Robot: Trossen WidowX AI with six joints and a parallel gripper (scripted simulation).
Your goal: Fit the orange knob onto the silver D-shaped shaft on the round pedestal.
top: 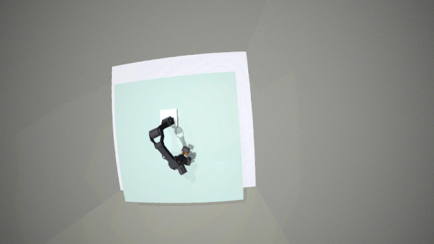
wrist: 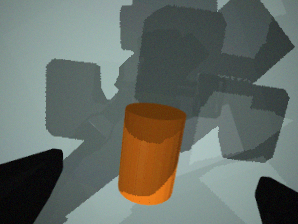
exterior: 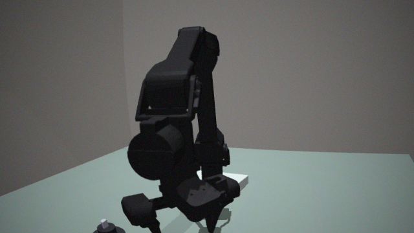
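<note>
The orange knob is 60 mm below my gripper tip and 10 mm behind it. Also, from my gripper tip: dark round pedestal (210 mm to the right, 50 mm below, 20 mm behind).
</note>
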